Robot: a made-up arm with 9 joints.
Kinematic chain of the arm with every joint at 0, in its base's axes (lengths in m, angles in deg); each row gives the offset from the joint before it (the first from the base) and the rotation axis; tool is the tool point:
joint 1: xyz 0 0 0.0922 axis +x
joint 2: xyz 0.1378 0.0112 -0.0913 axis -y
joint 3: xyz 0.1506 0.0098 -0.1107 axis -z
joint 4: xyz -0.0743 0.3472 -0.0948 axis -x
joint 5: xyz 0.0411 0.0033 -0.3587 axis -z
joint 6: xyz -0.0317 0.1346 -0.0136 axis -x
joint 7: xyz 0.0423 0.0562 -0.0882 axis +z
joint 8: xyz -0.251 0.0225 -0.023 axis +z
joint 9: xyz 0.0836 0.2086 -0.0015 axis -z
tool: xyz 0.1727 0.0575 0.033
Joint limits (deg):
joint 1: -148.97..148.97
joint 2: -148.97..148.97
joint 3: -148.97..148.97
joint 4: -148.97..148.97
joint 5: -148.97..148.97
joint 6: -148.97..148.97
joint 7: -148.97..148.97
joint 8: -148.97..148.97
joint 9: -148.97..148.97
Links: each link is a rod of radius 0.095 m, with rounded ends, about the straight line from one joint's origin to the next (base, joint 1, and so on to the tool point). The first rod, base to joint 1, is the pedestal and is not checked.
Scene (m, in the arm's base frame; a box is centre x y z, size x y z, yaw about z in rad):
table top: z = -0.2
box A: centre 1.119 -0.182 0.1 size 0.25 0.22 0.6 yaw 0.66
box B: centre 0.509 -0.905 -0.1 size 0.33 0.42 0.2 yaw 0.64
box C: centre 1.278 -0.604 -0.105 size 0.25 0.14 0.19 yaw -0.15
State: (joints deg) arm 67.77 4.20 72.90 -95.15 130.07 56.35 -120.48 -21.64 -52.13
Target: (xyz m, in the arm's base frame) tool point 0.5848 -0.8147 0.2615
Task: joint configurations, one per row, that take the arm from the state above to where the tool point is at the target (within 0.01 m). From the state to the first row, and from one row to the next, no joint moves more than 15 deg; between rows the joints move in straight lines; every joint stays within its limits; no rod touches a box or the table.
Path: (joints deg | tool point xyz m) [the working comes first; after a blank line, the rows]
Joints at the target: 77.81 68.43 79.91 -98.86 127.05 54.64 -144.28 -84.36 -25.15
Straight joint move there: touches box A.

1: 65.12 12.86 66.33 -98.64 120.83 61.83 -126.18 -34.76 -66.35 | 0.8748 0.4160 0.3567
2: 62.47 21.51 59.76 -102.12 111.60 67.30 -131.88 -47.88 -80.58 | 0.8401 0.2887 0.4033
3: 59.82 30.17 53.20 -105.61 102.36 72.78 -137.57 -61.00 -94.80 | 0.7837 0.1762 0.4741
4: 57.17 38.83 46.63 -109.10 93.13 78.26 -143.27 -74.12 -109.03 | 0.6973 0.0957 0.5658
5: 54.52 47.48 40.06 -112.58 83.89 83.73 -148.97 -87.24 -123.25 | 0.5833 0.0631 0.6626
6: 56.86 53.07 53.61 -106.26 98.33 76.44 -145.75 -89.90 -116.25 | 0.6308 -0.1245 0.6597
7: 59.20 58.65 67.16 -99.94 112.76 69.15 -142.54 -92.56 -109.26 | 0.6560 -0.3314 0.6004
8: 61.53 64.23 80.71 -93.63 127.20 61.85 -139.32 -95.21 -102.26 | 0.6603 -0.5271 0.4727
9: 63.87 69.82 94.26 -87.31 141.63 54.56 -136.11 -97.87 -95.26 | 0.6519 -0.6737 0.2813
10: 66.66 69.54 91.39 -89.62 138.71 54.58 -137.74 -95.17 -81.24 | 0.6294 -0.7017 0.2700
11: 69.44 69.26 88.52 -91.93 135.80 54.59 -139.38 -92.47 -67.22 | 0.6118 -0.7309 0.2621
12: 72.23 68.98 85.65 -94.24 132.88 54.61 -141.01 -89.77 -53.20 | 0.5987 -0.7603 0.2579
13: 75.02 68.70 82.78 -96.55 129.96 54.62 -142.65 -87.07 -39.17 | 0.5899 -0.7886 0.2576
14: 77.81 68.43 79.91 -98.86 127.05 54.64 -144.28 -84.36 -25.15 | 0.5847 -0.8147 0.2614

